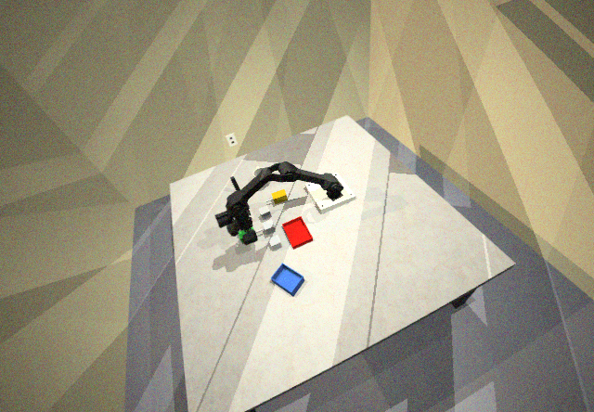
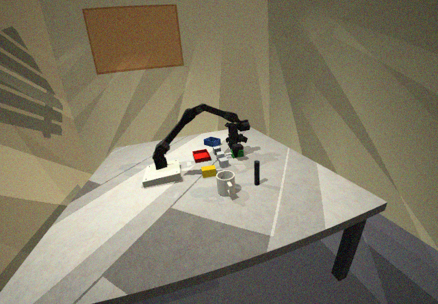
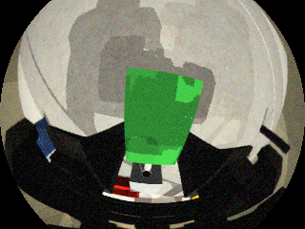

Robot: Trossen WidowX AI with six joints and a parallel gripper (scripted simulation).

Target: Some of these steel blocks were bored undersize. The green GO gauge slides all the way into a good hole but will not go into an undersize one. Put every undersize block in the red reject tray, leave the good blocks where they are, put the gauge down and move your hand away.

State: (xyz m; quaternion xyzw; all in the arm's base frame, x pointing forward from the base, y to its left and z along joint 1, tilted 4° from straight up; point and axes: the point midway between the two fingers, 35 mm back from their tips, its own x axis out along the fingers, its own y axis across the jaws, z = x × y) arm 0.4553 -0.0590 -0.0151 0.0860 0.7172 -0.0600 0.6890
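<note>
My gripper tip is now 90 mm past the steel block, 20 mm to the right of it and 10 mm below it. Also, from my gripper tip: green GO gauge: 10 mm behind, 20 mm above; then red reject tray: 190 mm behind, 120 mm to the left; then yellow block: 200 mm behind, 130 mm to the right, 10 mm above.
</note>
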